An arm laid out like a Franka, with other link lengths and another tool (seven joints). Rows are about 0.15 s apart.
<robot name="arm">
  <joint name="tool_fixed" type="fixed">
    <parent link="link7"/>
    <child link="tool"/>
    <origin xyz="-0.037 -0.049 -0.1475" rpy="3.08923 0 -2.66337"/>
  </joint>
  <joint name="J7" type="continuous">
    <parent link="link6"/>
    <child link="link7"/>
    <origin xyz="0.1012 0 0"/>
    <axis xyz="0 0 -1"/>
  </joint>
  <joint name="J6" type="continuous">
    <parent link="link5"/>
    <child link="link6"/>
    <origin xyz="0 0 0"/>
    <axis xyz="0 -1 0"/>
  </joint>
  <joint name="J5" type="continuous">
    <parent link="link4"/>
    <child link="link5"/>
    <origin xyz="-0.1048 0 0.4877"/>
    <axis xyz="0 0 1"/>
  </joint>
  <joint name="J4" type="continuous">
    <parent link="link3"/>
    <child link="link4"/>
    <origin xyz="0.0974 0 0"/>
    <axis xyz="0 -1 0"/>
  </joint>
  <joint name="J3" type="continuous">
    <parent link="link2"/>
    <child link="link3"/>
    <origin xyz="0 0 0.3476"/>
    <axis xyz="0 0 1"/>
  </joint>
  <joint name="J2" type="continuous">
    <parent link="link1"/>
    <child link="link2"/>
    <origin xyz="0 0 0"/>
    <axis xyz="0 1 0"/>
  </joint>
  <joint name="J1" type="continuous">
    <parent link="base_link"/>
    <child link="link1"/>
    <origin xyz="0 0 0.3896"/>
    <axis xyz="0 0 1"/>
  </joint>
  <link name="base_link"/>
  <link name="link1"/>
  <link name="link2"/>
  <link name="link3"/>
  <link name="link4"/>
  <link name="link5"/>
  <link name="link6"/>
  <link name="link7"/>
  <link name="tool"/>
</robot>
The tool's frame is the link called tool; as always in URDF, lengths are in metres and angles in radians. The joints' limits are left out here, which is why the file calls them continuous.
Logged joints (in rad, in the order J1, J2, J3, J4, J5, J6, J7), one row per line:
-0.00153 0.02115 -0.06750 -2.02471 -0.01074 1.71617 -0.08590
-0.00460 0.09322 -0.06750 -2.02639 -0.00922 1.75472 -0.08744
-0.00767 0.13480 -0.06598 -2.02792 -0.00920 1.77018 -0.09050
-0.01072 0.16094 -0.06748 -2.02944 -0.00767 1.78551 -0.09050
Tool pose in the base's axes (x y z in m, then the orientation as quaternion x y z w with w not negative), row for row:
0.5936 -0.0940 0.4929 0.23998 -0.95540 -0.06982 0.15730
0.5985 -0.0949 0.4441 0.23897 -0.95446 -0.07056 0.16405
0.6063 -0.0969 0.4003 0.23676 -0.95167 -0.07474 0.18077
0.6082 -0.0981 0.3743 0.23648 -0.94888 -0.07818 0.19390
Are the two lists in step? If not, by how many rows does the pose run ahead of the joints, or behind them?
The pose runs 1 row behind the joints: the pose in row i belongs to the joints in row i - 1.
